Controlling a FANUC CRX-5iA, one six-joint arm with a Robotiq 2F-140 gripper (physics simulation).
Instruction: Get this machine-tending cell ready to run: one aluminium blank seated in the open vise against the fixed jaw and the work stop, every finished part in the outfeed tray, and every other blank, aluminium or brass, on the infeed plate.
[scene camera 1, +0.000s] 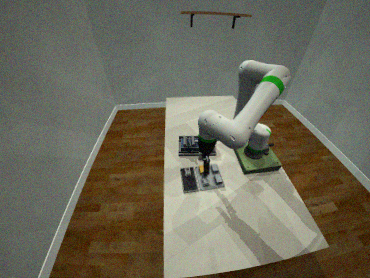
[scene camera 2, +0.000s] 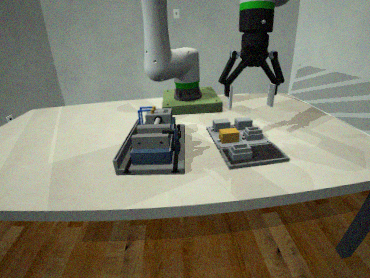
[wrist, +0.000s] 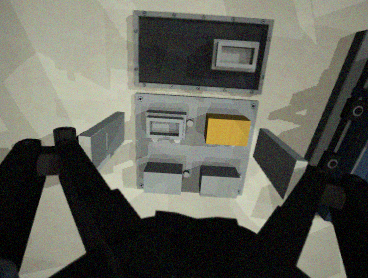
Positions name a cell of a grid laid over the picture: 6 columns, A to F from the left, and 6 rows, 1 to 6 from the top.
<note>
My gripper (scene camera 2: E3) is open, holding nothing. Also in view: a brass blank (wrist: D3). Also in view: a dark outfeed tray (scene camera 2: E4) and an infeed plate (wrist: D4).
My gripper also shows in the wrist view (wrist: D3). The dark outfeed tray is seen too in the wrist view (wrist: C2).
</note>
